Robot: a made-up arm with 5 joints. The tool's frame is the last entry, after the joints. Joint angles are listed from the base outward.
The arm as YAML. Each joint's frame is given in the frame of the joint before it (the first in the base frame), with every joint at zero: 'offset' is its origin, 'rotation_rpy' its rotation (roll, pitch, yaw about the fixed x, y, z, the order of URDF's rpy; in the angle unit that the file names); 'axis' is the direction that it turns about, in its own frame. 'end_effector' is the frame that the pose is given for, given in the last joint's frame.
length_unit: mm
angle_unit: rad
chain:
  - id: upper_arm
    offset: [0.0, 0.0, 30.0]
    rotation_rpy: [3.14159, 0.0, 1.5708]
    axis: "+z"
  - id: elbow
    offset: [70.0, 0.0, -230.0]
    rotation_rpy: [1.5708, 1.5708, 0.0]
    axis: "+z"
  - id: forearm
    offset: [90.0, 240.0, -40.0]
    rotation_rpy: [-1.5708, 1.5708, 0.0]
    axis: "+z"
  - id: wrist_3
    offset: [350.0, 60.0, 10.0]
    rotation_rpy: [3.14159, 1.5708, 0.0]
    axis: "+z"
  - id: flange
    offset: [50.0, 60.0, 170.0]
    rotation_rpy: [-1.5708, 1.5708, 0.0]
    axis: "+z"
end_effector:
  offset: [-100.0, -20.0, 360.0]
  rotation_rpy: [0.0, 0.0, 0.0]
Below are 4 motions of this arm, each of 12 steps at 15 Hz.
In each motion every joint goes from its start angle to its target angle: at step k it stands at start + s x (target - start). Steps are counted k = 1, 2, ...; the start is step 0. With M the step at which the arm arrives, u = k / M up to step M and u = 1 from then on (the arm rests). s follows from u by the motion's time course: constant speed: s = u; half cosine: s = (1 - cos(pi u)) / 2; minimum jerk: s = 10 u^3 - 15 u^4 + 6 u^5.
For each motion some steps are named. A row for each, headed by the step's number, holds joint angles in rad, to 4 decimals.
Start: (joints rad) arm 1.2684 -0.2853 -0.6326 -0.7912 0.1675
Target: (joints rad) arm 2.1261 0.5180 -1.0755 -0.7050 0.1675
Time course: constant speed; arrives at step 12
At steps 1, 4, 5, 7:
1: 1.3399 -0.2184 -0.6695 -0.7840 0.1675
4: 1.5543 -0.0175 -0.7802 -0.7625 0.1675
5: 1.6258 0.0494 -0.8171 -0.7553 0.1675
7: 1.7687 0.1833 -0.8910 -0.7409 0.1675

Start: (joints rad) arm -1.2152 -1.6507 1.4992 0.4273 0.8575
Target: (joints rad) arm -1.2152 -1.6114 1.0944 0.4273 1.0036
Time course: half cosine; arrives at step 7
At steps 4, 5, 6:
4: -1.2152 -1.6267 1.2518 0.4273 0.9468
5: -1.2152 -1.6188 1.1706 0.4273 0.9761
6: -1.2152 -1.6133 1.1144 0.4273 0.9964

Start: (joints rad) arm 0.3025 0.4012 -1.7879 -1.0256 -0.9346
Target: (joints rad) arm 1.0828 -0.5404 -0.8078 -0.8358 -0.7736
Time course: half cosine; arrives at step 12
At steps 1, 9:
1: 0.3158 0.3852 -1.7712 -1.0224 -0.9319
9: 0.9685 -0.4025 -0.9513 -0.8636 -0.7972

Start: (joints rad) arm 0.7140 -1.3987 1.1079 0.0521 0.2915
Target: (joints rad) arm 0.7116 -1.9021 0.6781 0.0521 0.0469
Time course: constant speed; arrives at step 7
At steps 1, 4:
1: 0.7137 -1.4706 1.0465 0.0521 0.2566
4: 0.7126 -1.6864 0.8623 0.0521 0.1517

